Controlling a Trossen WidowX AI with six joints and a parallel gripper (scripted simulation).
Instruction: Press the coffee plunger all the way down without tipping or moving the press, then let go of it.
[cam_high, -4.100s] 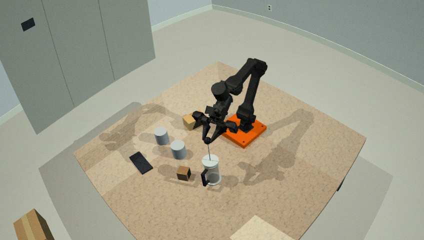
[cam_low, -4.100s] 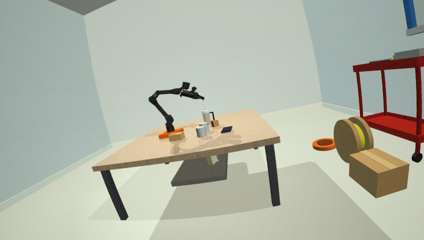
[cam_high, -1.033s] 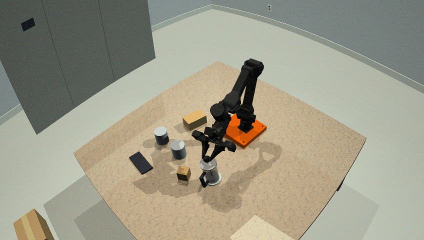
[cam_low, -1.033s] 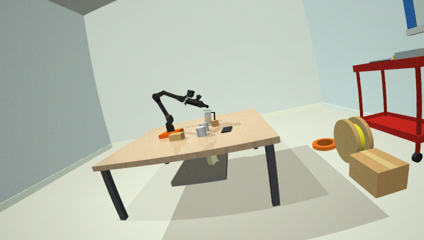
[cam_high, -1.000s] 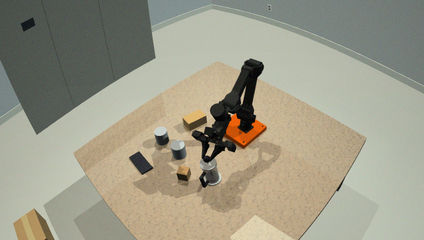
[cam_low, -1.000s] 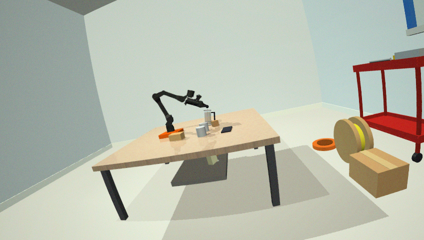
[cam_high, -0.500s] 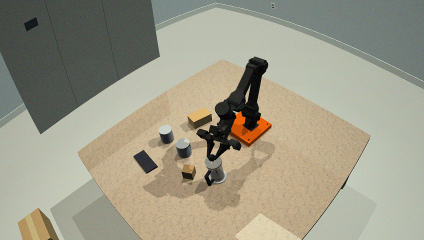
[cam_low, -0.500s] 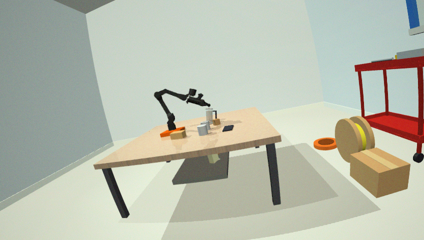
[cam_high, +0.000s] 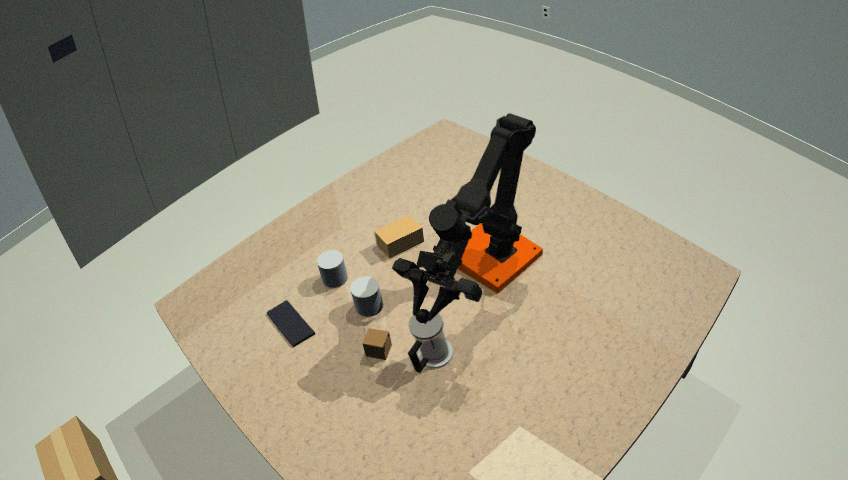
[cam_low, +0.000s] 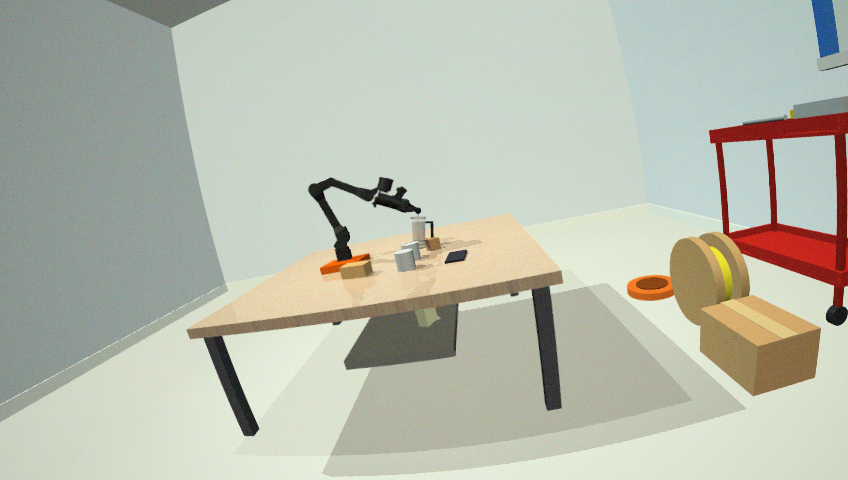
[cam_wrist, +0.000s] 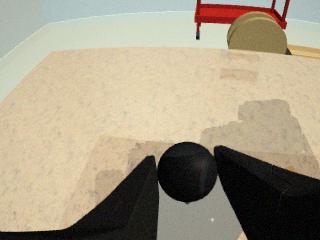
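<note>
The glass coffee press is 90 mm below my gripper tip, 10 mm to the right of it and 10 mm behind it. Round my gripper tip: tan block 370 mm to the right, 250 mm behind, 150 mm below.
</note>
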